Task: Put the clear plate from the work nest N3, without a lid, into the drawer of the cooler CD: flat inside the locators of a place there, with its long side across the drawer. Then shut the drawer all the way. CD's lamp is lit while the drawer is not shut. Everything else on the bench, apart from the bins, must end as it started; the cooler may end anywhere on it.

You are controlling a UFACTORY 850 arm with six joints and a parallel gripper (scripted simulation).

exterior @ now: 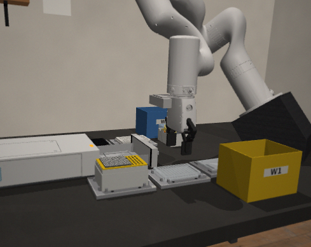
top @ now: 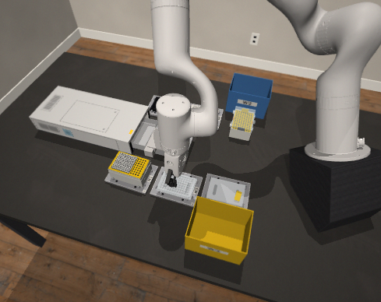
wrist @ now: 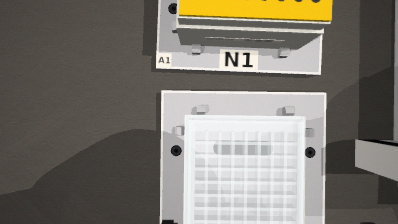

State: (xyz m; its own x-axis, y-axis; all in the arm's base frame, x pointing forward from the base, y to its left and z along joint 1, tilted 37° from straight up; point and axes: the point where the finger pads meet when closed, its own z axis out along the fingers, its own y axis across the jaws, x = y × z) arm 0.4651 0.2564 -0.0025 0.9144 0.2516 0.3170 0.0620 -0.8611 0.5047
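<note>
The clear well plate is 80 mm below my hand. From my hand the other things lie so: yellow bin W1: 190 mm behind, 120 mm to the left, 60 mm below; yellow-topped tip rack: 170 mm ahead, 40 mm below, 10 mm to the left; clear lid: 170 mm behind, 80 mm below, 40 mm to the right.
</note>
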